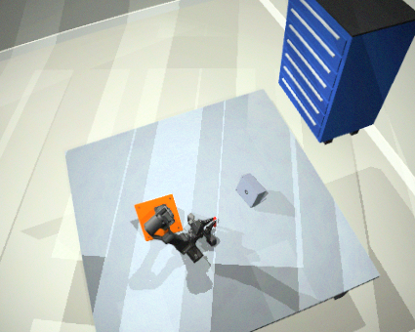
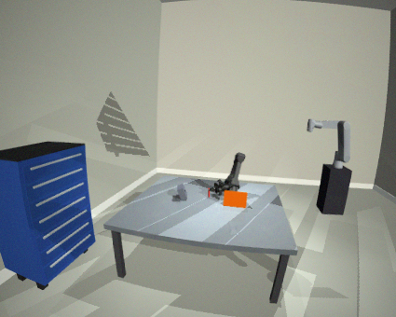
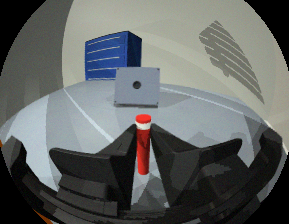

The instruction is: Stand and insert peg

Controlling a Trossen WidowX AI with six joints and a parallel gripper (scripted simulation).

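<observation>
Now: gripper tip 1 cm above the peg. Also, from my gripper tip: panel (23 cm ahead, 9 cm to the left, 1 cm below).
</observation>
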